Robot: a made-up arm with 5 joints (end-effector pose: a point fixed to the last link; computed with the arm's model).
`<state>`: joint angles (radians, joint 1 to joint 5).
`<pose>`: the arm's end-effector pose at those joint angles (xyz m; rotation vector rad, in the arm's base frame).
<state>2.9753 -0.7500 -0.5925 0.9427 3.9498</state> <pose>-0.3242 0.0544 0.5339 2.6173 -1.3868 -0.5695</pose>
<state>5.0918 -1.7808 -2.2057 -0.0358 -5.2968</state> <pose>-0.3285 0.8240 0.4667 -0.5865 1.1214 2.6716</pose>
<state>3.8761 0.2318 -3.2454 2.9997 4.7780</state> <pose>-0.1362 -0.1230 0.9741 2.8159 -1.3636 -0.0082</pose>
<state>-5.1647 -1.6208 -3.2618 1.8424 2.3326</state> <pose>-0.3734 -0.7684 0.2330 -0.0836 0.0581 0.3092</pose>
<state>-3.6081 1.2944 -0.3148 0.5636 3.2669</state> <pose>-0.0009 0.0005 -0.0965 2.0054 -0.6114 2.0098</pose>
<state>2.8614 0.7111 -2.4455 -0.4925 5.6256</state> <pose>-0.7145 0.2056 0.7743 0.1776 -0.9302 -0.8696</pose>
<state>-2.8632 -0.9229 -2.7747 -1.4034 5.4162</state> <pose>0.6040 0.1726 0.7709 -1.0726 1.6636 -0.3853</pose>
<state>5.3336 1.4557 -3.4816 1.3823 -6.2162</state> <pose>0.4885 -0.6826 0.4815 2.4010 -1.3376 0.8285</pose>
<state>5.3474 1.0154 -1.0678 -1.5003 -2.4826</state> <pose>0.3387 -0.4597 0.0375 1.1399 1.1129 -0.2158</pose>
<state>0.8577 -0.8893 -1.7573 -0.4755 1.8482</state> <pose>-0.1294 -0.1496 1.0707 -0.0173 0.0093 -0.4357</pose>
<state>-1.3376 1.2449 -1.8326 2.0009 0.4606</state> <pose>0.1467 -0.6177 -0.0708 -1.2719 1.5998 1.5796</pose>
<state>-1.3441 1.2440 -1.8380 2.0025 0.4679</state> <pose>0.1432 -0.6208 -0.0688 -1.2640 1.6126 1.5763</pose>
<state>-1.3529 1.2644 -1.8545 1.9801 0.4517</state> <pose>0.1380 -0.6234 -0.0793 -1.2771 1.6170 1.5465</pose>
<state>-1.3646 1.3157 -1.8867 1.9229 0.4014</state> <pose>0.1305 -0.6241 -0.1080 -1.3213 1.6082 1.4794</pose>
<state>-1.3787 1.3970 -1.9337 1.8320 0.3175</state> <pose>0.1207 -0.6208 -0.1542 -1.3965 1.5836 1.3776</pose>
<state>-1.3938 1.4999 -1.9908 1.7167 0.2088</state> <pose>0.1093 -0.6113 -0.2121 -1.4950 1.5433 1.2535</pose>
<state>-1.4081 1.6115 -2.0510 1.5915 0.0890</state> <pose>0.0976 -0.5949 -0.2736 -1.6042 1.4901 1.1238</pose>
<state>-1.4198 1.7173 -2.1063 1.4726 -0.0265</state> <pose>0.0873 -0.5735 -0.3299 -1.7094 1.4301 1.0057</pose>
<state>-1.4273 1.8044 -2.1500 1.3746 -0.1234</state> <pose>0.0797 -0.5513 -0.3745 -1.7973 1.3718 0.9128</pose>
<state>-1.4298 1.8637 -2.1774 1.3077 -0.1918</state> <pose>0.0757 -0.5331 -0.4041 -1.8584 1.3239 0.8526</pose>
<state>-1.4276 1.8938 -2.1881 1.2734 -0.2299</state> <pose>0.0752 -0.5215 -0.4193 -1.8913 1.2907 0.8245</pose>
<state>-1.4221 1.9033 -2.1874 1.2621 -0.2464</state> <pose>0.0772 -0.5155 -0.4248 -1.9047 1.2694 0.8181</pose>
